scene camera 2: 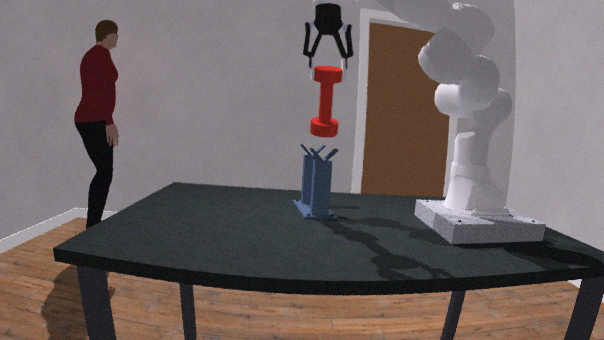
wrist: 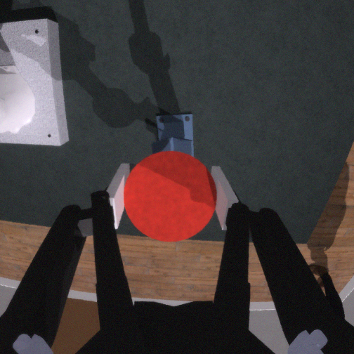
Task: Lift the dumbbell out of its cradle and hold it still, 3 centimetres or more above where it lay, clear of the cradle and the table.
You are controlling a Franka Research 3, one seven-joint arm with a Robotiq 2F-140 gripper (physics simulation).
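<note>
The red dumbbell (scene camera 2: 325, 101) (wrist: 170, 196) hangs nearly upright in the scene view, one head up and one head down. In the wrist view its round upper head faces the camera and hides the rest of it. My gripper (scene camera 2: 328, 71) (wrist: 170, 176) is shut on the upper head, with a pale pad on each side. The blue cradle (scene camera 2: 321, 187) (wrist: 174, 128) stands on the table (scene camera 2: 200, 240) (wrist: 280, 100) below the dumbbell. In the scene view a gap shows between the lower head and the cradle's forked tops. The dumbbell partly hides the cradle in the wrist view.
The robot's base block (scene camera 2: 495, 232) (wrist: 50, 85) sits on the table, to the right of the cradle in the scene view. A person in a red top (scene camera 2: 97, 85) stands behind the table's left side. A brown door (scene camera 2: 405, 110) is in the wall behind.
</note>
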